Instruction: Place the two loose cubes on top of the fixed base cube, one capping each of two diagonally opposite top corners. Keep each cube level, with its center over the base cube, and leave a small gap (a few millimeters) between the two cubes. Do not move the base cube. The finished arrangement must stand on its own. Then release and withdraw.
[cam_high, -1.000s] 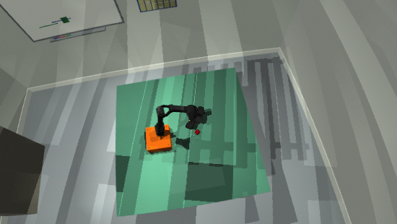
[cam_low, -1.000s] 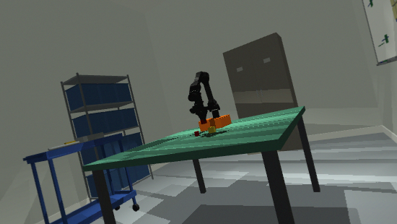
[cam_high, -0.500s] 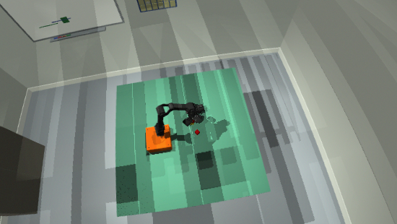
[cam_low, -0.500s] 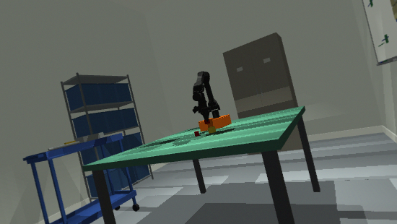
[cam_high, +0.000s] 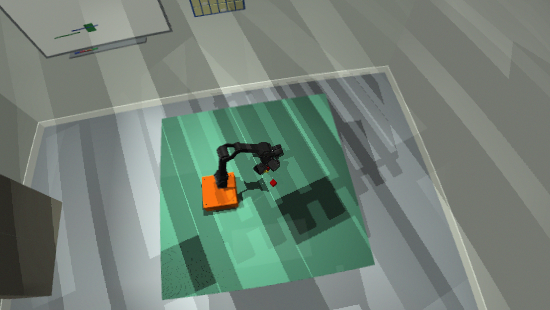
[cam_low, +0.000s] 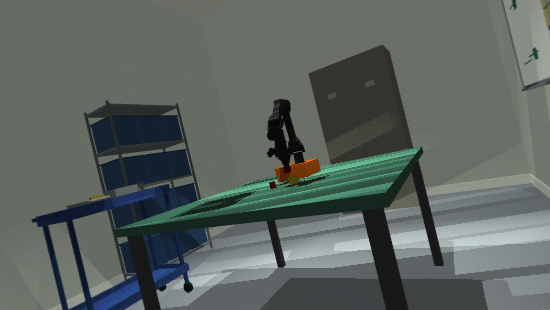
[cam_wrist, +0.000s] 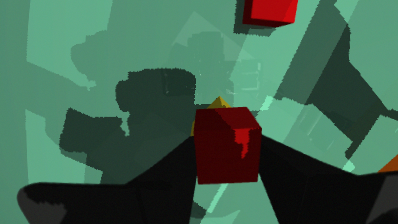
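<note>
The yellow cube is 20 mm behind my gripper tip, 20 mm to the left of it and 60 mm below it.
</note>
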